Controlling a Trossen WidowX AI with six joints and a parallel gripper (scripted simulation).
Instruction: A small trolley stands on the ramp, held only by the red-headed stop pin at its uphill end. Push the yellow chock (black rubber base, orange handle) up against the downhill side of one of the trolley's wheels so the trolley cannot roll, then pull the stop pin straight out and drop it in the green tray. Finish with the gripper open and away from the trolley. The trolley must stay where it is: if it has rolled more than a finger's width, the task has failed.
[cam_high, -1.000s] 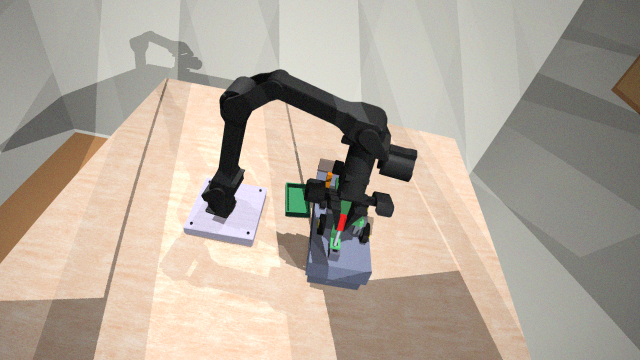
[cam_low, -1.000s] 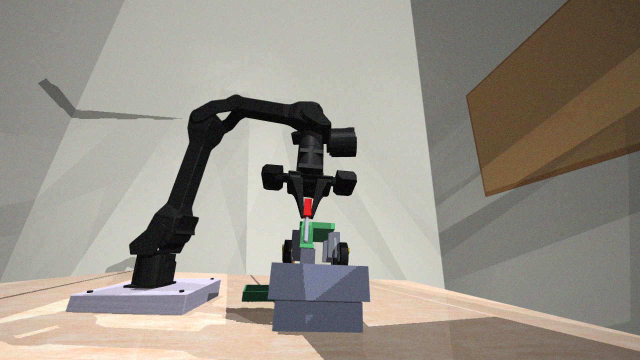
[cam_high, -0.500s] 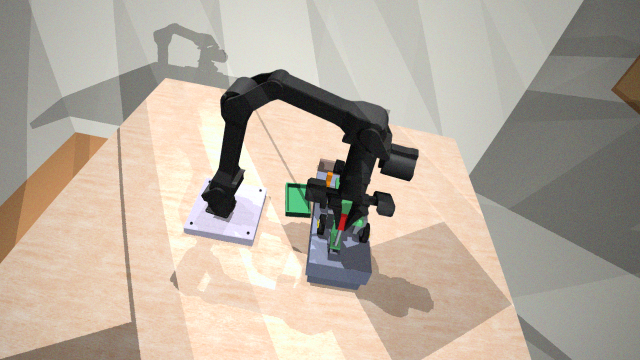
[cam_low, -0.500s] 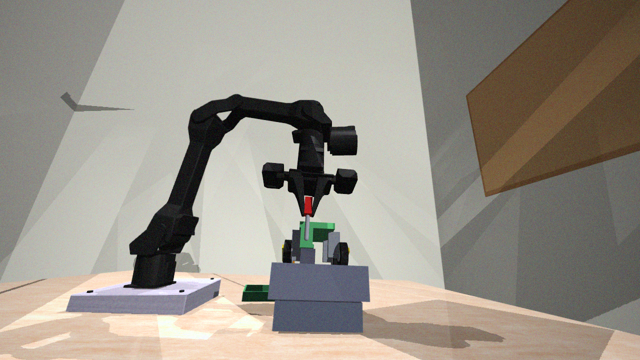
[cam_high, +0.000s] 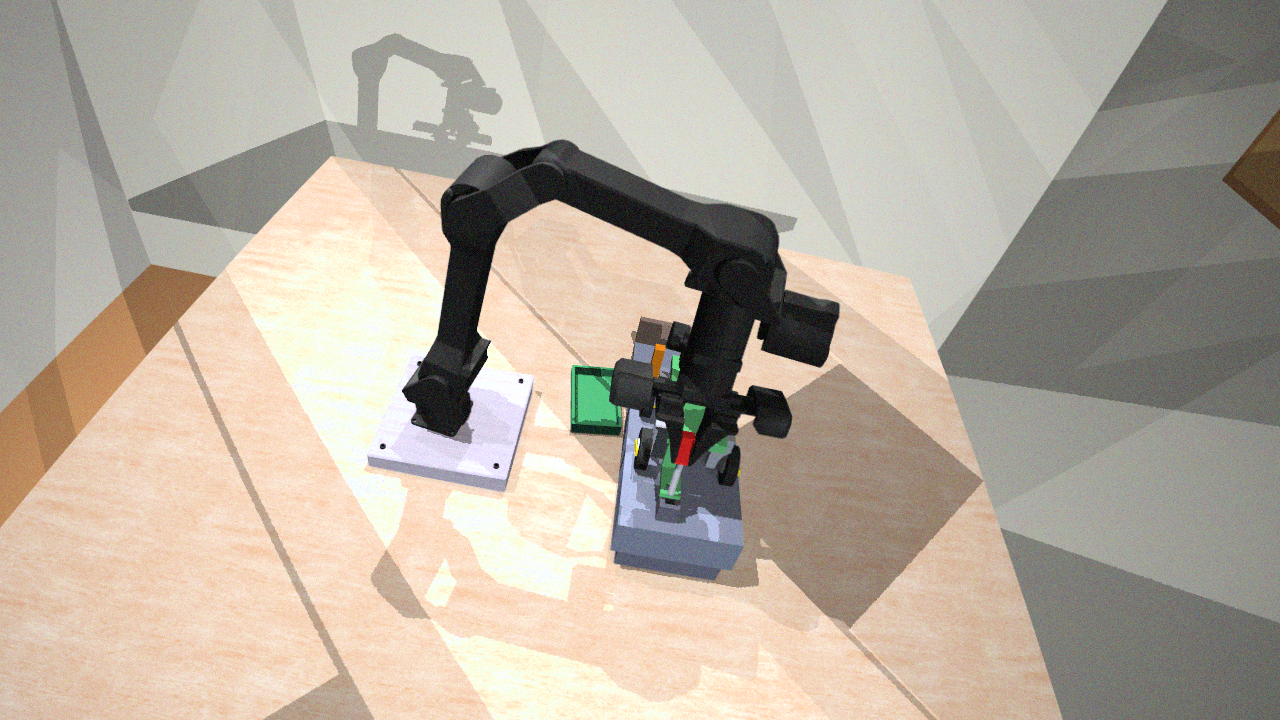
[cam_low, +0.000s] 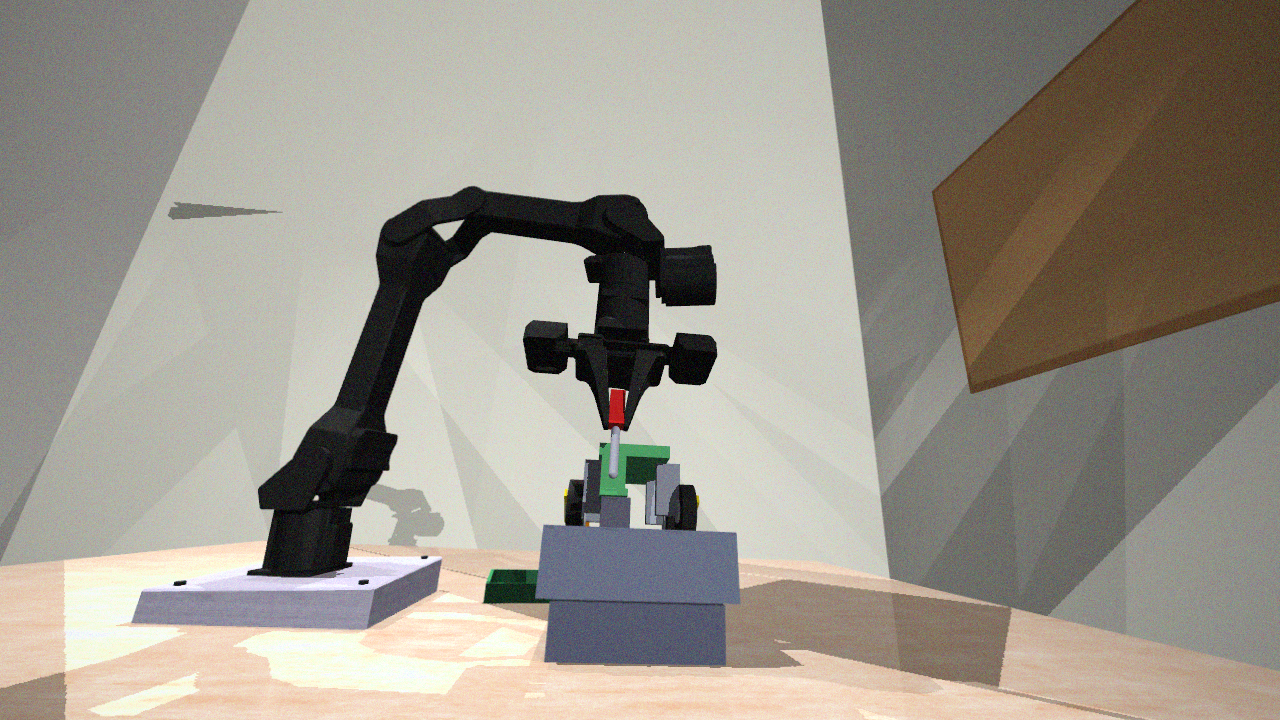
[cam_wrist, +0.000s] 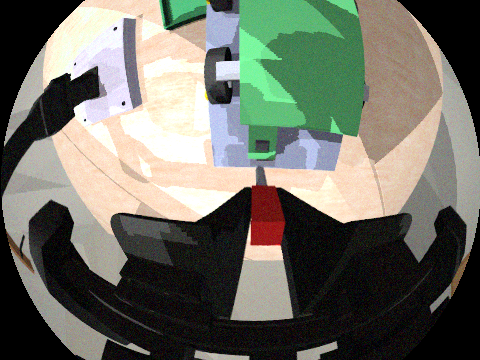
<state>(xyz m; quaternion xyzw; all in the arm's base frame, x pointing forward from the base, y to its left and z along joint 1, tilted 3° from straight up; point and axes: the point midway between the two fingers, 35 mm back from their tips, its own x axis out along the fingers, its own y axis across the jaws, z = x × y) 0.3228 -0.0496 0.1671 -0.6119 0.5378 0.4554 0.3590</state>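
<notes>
The green tray lies 140 mm behind my gripper tip, 200 mm to the left of it and 180 mm below it. From my gripper tip the other things lie so: grey ramp: 110 mm to the left, 130 mm below; red-headed stop pin: right at my gripper tip; trolley: 110 mm to the left, 60 mm below.
</notes>
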